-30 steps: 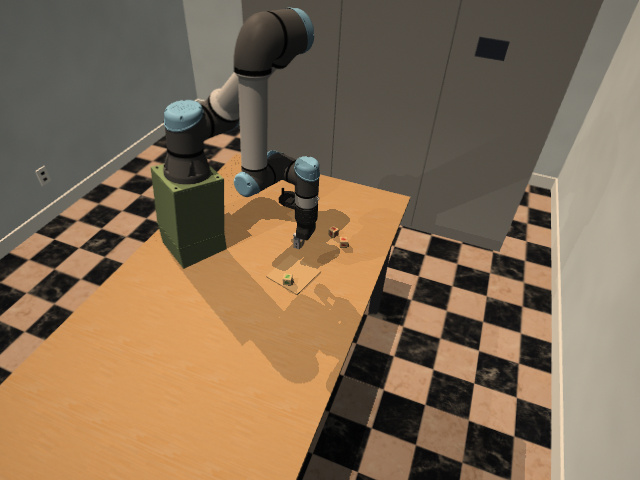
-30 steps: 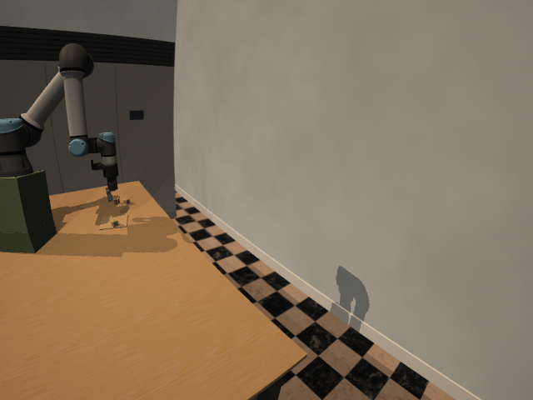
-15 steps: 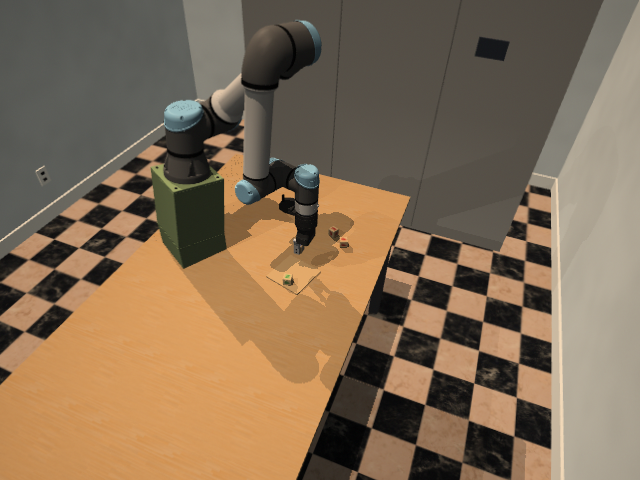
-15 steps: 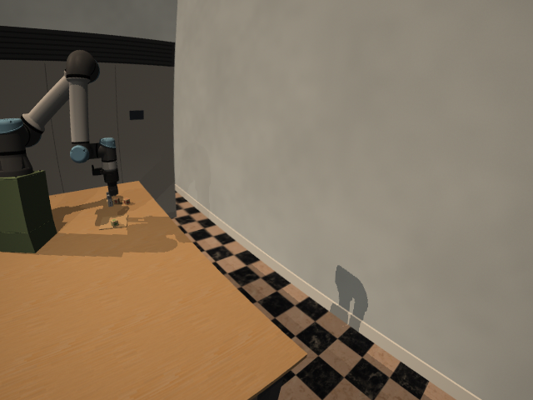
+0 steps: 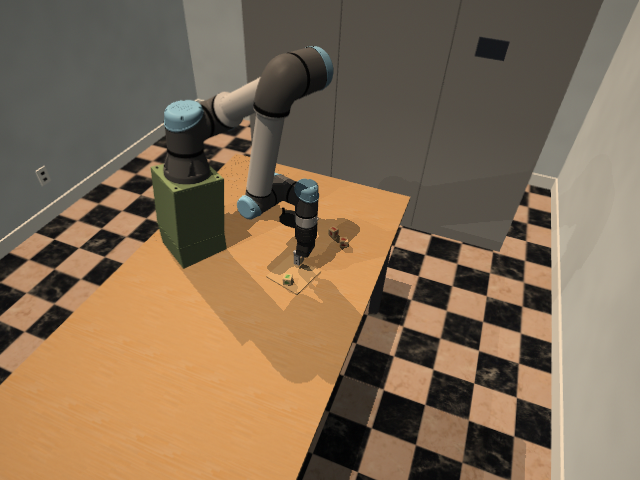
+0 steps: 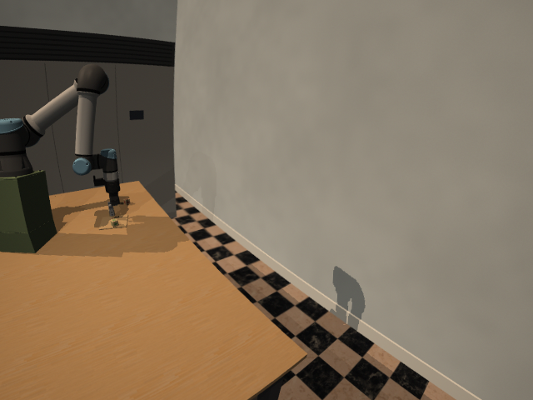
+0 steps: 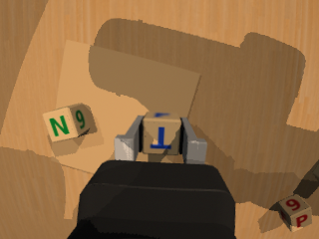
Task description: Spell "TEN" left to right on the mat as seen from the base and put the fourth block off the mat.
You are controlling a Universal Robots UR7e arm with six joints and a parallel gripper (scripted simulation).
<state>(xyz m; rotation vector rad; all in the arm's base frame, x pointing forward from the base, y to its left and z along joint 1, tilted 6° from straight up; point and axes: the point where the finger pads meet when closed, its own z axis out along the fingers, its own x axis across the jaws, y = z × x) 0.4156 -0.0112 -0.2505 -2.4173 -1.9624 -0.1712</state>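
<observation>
Right now my hand is 10 mm past the mat, 50 mm to the left of it and 40 mm above it.
</observation>
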